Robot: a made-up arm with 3 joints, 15 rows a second.
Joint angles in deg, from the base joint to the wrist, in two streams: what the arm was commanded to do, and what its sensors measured. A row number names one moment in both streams.
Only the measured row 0 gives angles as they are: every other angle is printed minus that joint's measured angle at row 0.
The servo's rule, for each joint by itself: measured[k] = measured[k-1] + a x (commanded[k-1-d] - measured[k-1]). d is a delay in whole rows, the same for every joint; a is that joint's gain. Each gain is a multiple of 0.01, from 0.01 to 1. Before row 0 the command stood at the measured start. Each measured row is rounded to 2 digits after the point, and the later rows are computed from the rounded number. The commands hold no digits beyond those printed.
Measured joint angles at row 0: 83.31 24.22 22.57
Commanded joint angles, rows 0 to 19: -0.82 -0.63 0.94; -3.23 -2.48 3.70; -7.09 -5.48 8.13; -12.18 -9.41 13.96; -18.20 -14.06 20.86; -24.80 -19.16 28.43; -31.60 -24.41 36.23; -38.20 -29.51 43.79; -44.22 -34.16 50.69; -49.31 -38.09 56.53; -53.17 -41.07 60.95; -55.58 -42.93 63.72; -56.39 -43.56 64.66; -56.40 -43.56 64.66; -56.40 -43.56 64.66; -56.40 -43.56 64.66; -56.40 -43.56 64.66; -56.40 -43.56 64.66; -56.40 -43.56 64.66; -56.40 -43.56 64.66
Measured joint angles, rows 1 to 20: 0.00 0.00 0.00; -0.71 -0.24 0.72; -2.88 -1.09 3.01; -6.50 -2.76 6.95; -11.38 -5.29 12.35; -17.25 -8.62 18.90; -23.74 -12.63 26.24; -30.50 -17.11 33.93; -37.12 -21.82 41.52; -43.23 -26.51 48.58; -48.46 -30.91 54.70; -52.51 -34.77 59.51; -55.15 -37.87 62.75; -56.22 -40.03 64.22; -56.37 -41.37 64.56; -56.40 -42.20 64.64; -56.40 -42.72 64.66; -56.40 -43.04 64.66; -56.40 -43.24 64.66; -56.40 -43.36 64.66
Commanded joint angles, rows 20 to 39: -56.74 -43.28 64.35; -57.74 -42.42 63.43; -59.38 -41.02 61.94; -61.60 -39.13 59.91; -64.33 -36.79 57.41; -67.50 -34.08 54.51; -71.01 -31.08 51.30; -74.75 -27.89 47.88; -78.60 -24.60 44.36; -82.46 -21.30 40.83; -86.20 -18.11 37.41; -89.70 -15.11 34.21; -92.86 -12.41 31.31; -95.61 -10.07 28.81; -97.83 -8.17 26.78; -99.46 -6.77 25.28; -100.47 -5.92 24.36; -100.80 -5.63 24.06; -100.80 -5.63 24.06; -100.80 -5.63 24.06
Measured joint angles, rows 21 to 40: -56.40 -43.44 64.66; -56.69 -43.38 64.42; -57.59 -43.02 63.66; -59.13 -42.26 62.34; -61.25 -41.07 60.47; -63.90 -39.44 58.11; -67.00 -37.40 55.34; -70.45 -35.00 52.23; -74.15 -32.30 48.88; -77.98 -29.37 45.40; -81.83 -26.30 41.88; -85.59 -23.19 38.44; -89.12 -20.12 35.18; -92.34 -17.19 32.20; -95.15 -14.48 29.59; -97.45 -12.08 27.43; -99.18 -10.06 25.77; -100.29 -8.49 24.68; -100.73 -7.40 24.20; -100.79 -6.73 24.09
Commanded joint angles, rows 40 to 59: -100.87 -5.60 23.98; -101.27 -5.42 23.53; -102.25 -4.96 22.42; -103.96 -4.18 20.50; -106.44 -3.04 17.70; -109.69 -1.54 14.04; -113.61 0.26 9.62; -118.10 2.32 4.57; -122.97 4.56 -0.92; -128.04 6.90 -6.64; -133.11 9.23 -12.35; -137.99 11.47 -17.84; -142.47 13.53 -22.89; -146.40 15.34 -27.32; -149.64 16.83 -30.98; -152.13 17.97 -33.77; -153.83 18.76 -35.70; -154.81 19.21 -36.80; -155.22 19.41 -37.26; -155.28 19.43 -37.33
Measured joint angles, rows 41 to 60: -100.80 -6.31 24.07; -100.86 -6.04 24.00; -101.21 -5.80 23.64; -102.10 -5.48 22.70; -103.70 -4.99 21.01; -106.06 -4.25 18.46; -109.18 -3.22 15.06; -112.99 -1.90 10.87; -117.38 -0.30 6.02; -122.19 1.55 0.68; -127.22 3.58 -4.96; -132.29 5.73 -10.65; -137.19 7.91 -16.19; -141.73 10.05 -21.35; -145.75 12.06 -25.95; -149.10 13.87 -29.82; -151.71 15.43 -32.86; -153.53 16.70 -35.05; -154.63 17.65 -36.40; -155.14 18.32 -37.06
